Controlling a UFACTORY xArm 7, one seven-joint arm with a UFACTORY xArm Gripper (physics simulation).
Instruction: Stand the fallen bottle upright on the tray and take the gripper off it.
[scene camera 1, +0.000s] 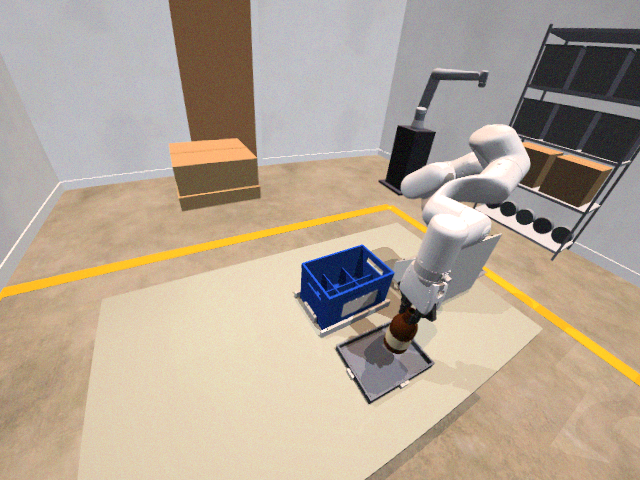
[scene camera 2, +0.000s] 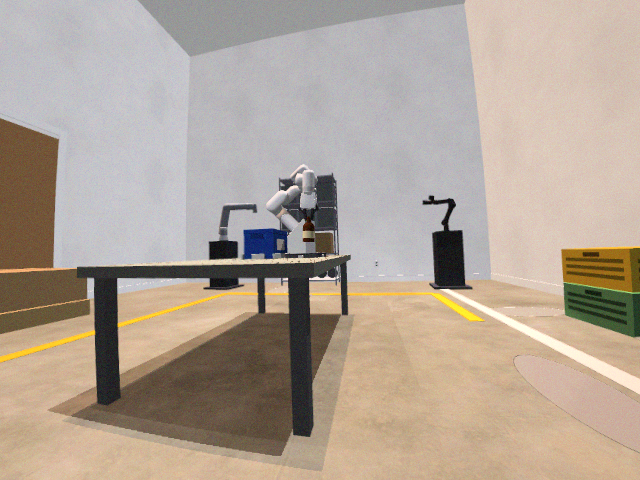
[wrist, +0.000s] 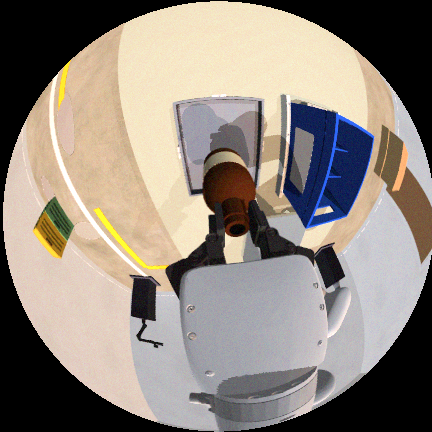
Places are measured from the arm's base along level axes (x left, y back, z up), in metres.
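Pixels of known places: gripper, fingertip midpoint: (scene camera 1: 407, 317) (scene camera 2: 308, 220) (wrist: 234, 210); arm's base, link origin: (scene camera 2: 298, 230).
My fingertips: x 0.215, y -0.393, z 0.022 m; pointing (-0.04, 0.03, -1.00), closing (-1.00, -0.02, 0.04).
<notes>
Ahead of a thing's pixels: the offset from my fingertips to its middle.
The brown bottle {dx -0.003, dy +0.006, dz -0.055 m} (scene camera 1: 402, 329) (scene camera 2: 308, 232) (wrist: 228, 186) with a cream label hangs neck up and looks close to upright. In scene camera 2 a gap shows between its base and the dark-rimmed grey tray {dx -0.015, dy -0.005, dz -0.214 m} (scene camera 1: 379, 374) (scene camera 2: 295, 254) (wrist: 196, 145). In scene camera 1 it appears over the tray's back right part. My gripper (scene camera 1: 410, 314) (scene camera 2: 308, 213) (wrist: 234, 210) is shut on the bottle's neck, with one finger on each side and the mouth showing between them in the wrist view. The bottle's base is hidden in the wrist view.
A blue crate {dx -0.278, dy -0.018, dz -0.139 m} (scene camera 1: 312, 294) (scene camera 2: 255, 242) (wrist: 312, 202) with dividers stands beside the tray, on the left in scene camera 1, held by low white rails {dx -0.180, dy -0.008, dz -0.212 m} (scene camera 1: 356, 317). A pale upright panel (scene camera 1: 475, 266) stands behind the arm's wrist.
</notes>
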